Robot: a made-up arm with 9 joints. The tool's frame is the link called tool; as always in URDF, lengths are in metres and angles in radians. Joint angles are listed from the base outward.
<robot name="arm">
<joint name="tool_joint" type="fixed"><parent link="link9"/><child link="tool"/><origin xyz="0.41 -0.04 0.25" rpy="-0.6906 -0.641 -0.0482"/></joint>
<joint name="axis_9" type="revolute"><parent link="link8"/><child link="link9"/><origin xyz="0.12 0.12 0.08" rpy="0 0 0"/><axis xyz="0 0 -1"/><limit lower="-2.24" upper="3.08"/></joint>
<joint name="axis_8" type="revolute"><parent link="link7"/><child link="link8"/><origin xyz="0.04 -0.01 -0.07" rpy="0 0 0"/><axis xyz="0 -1 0"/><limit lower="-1.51" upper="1.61"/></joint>
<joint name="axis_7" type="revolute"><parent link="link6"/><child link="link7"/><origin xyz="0.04 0.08 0.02" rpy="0 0 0"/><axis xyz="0.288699 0.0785 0.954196"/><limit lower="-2.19" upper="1.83"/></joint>
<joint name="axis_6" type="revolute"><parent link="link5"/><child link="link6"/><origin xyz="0.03 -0.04 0.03" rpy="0 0 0"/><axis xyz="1 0 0"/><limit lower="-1.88" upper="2.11"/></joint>
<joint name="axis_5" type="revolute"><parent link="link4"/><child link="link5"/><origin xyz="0.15 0.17 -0.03" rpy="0 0 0"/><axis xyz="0.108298 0.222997 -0.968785"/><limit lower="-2.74" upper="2.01"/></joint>
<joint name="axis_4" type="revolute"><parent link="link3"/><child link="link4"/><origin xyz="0.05 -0.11 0.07" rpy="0 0 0"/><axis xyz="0 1 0"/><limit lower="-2.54" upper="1.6"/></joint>
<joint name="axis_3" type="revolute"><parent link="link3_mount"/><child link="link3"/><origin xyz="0 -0.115 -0.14" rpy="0 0 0"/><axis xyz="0 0 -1"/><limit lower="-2.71" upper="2.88"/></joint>
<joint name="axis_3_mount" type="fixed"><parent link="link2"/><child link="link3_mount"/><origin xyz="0 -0.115 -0.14" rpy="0 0 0"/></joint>
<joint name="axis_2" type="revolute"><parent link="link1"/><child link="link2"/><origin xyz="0.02 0 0.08" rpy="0 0 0"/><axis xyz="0.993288 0.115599 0.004"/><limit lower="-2.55" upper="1.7"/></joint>
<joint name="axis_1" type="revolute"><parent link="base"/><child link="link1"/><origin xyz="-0.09 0.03 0.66" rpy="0 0 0"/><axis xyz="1 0 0"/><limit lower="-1.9" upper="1.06"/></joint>
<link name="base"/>
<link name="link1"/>
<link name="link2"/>
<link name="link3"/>
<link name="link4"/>
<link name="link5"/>
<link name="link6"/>
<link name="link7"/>
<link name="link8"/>
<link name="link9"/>
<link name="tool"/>
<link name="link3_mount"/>
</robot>
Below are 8 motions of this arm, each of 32 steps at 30 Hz.
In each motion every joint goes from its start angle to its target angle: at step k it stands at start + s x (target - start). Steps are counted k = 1, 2, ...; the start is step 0. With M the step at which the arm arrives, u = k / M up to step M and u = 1 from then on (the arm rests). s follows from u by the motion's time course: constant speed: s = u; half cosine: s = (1 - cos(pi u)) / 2; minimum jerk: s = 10 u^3 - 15 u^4 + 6 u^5.
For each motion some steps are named. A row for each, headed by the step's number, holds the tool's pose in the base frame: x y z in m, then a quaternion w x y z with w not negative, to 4 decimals.
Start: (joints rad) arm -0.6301 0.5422 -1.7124 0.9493 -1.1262 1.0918 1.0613 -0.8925 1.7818
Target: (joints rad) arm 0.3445 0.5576 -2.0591 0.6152 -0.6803 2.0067 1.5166 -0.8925 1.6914
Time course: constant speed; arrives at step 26
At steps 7, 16, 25, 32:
7: -0.6146 0.3169 0.4837 0.2991 -0.1531 0.0870 0.9378
16: -0.5938 0.4044 0.6529 0.3320 -0.0147 0.0510 0.9418
25: -0.5408 0.4122 0.8568 0.3260 0.1537 0.0123 0.9327
32: -0.5328 0.4075 0.8792 0.3220 0.1735 0.0081 0.9307

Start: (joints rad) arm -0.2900 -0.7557 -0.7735 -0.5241 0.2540 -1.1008 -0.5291 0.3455 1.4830
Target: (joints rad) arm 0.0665 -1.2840 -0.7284 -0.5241 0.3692 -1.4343 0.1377 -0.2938 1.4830
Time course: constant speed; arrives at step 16
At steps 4, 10, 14, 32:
4: -0.1404 0.2213 0.8146 0.0614 -0.3193 -0.8565 -0.4009
10: 0.0113 0.2933 0.7916 0.0373 0.4703 0.8036 0.3628
14: 0.1302 0.3068 0.7682 0.1227 0.5581 0.7481 0.3374
32: 0.1924 0.3011 0.7576 0.1700 0.5966 0.7140 0.3246

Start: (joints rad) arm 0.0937 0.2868 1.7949 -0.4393 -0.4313 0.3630 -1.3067 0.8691 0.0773
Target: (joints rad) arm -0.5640 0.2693 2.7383 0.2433 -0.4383 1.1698 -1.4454 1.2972 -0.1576
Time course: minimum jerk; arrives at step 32
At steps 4, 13, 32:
4: -0.0026 -0.4628 1.0500 0.1089 0.7263 -0.0521 0.6767
13: -0.1702 -0.5001 1.1155 0.1931 0.6794 -0.1611 0.6893
32: -0.6617 -0.2335 1.1025 0.3503 0.3677 -0.3120 0.8030

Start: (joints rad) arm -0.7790 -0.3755 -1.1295 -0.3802 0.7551 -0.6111 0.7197 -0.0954 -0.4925
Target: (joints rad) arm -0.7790 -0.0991 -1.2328 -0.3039 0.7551 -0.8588 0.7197 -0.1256 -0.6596
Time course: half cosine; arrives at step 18
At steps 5, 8, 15, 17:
5: 0.0246 0.3144 0.0493 0.5141 -0.4883 0.0030 0.7052
8: -0.0100 0.3079 0.0290 0.5032 -0.4736 0.0158 0.7226
15: -0.0869 0.2952 -0.0106 0.4748 -0.4420 0.0407 0.7600
17: -0.0956 0.2938 -0.0147 0.4712 -0.4385 0.0433 0.7641

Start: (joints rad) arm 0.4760 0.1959 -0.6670 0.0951 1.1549 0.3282 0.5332 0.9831 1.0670
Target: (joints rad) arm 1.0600 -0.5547 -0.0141 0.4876 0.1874 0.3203 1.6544 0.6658 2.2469
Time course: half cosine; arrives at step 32
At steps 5, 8, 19, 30, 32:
5: 0.1245 -0.3551 0.3925 0.6051 0.1818 0.1244 -0.7651
8: 0.1557 -0.3410 0.3493 0.6212 0.2070 0.1649 -0.7376
19: 0.2733 -0.2384 0.1596 0.7135 0.2340 0.4134 -0.5150
30: 0.2781 -0.2015 0.0765 0.7557 0.1651 0.5460 -0.3218
32: 0.2778 -0.2013 0.0746 0.7566 0.1626 0.5487 -0.3163

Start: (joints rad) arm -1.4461 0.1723 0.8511 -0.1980 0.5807 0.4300 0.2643 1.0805 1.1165
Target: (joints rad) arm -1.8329 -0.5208 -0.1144 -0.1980 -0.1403 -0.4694 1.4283 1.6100 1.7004
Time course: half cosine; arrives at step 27
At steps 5, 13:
5: -0.2654 -0.0372 1.1218 0.0871 -0.0246 -0.8314 -0.5482
13: 0.0080 0.1492 1.2820 0.4754 -0.2416 -0.8134 -0.2325

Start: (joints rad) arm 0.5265 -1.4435 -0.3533 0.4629 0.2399 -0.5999 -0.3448 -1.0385 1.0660
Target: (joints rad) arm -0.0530 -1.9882 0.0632 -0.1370 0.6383 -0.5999 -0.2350 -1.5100 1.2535
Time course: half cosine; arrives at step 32
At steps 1, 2, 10, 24, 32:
1: 0.5503 -0.5253 0.9467 0.1390 0.8918 -0.0886 0.4214
2: 0.5480 -0.5245 0.9549 0.1431 0.8894 -0.0892 0.4249
10: 0.4695 -0.4578 1.1826 0.2534 0.8066 -0.0990 0.5247
24: 0.1500 0.0453 1.5360 0.4010 0.4772 -0.0320 0.7813
32: 0.0731 0.1774 1.5342 0.3946 0.4025 0.0021 0.8260

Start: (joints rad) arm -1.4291 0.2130 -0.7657 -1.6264 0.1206 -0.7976 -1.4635 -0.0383 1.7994
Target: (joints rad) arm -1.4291 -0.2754 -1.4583 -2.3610 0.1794 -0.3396 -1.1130 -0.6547 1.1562
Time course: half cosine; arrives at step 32
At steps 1, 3, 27, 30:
1: -0.3994 -0.0775 0.6733 0.1453 0.3496 -0.2246 -0.8979
3: -0.4057 -0.0868 0.6907 0.1603 0.3355 -0.2239 -0.9009
27: 0.1467 -0.1761 1.2725 0.7679 -0.2884 -0.0956 -0.5640
30: 0.1925 -0.1544 1.2632 0.7882 -0.3080 -0.0795 -0.5269

